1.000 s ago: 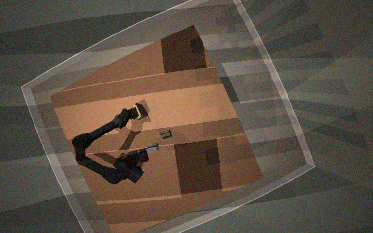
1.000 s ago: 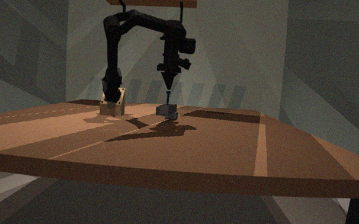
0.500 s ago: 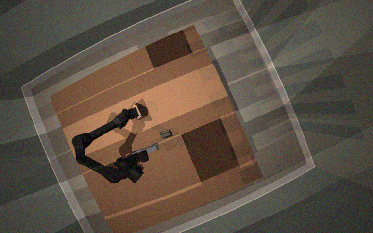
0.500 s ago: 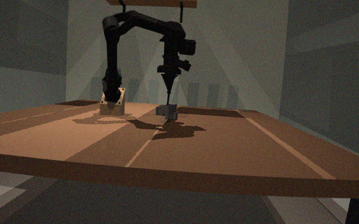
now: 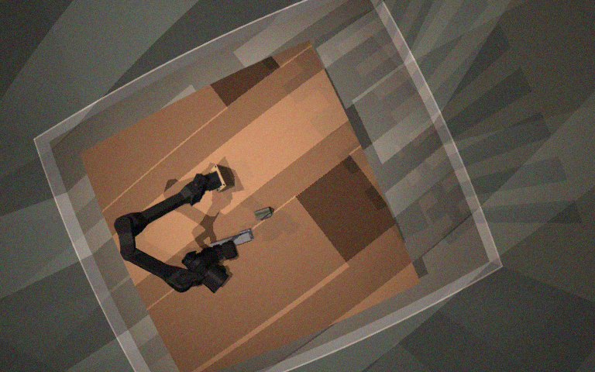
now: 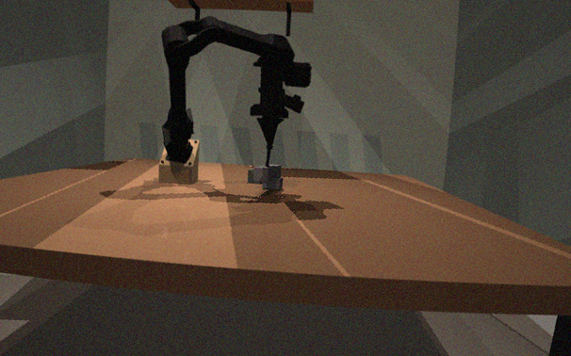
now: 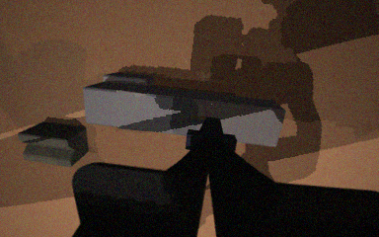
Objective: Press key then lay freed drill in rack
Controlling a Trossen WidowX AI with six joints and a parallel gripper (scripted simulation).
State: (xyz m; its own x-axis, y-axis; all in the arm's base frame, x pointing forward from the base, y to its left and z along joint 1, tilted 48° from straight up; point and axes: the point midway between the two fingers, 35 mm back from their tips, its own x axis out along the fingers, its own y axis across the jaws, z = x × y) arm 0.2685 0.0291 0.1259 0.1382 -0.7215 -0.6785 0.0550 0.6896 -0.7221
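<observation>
The drill lies 50 mm to the left of my gripper tip and 80 mm below it. Round my gripper tip: rack 70 mm behind, 200 mm to the left, 110 mm below.
</observation>
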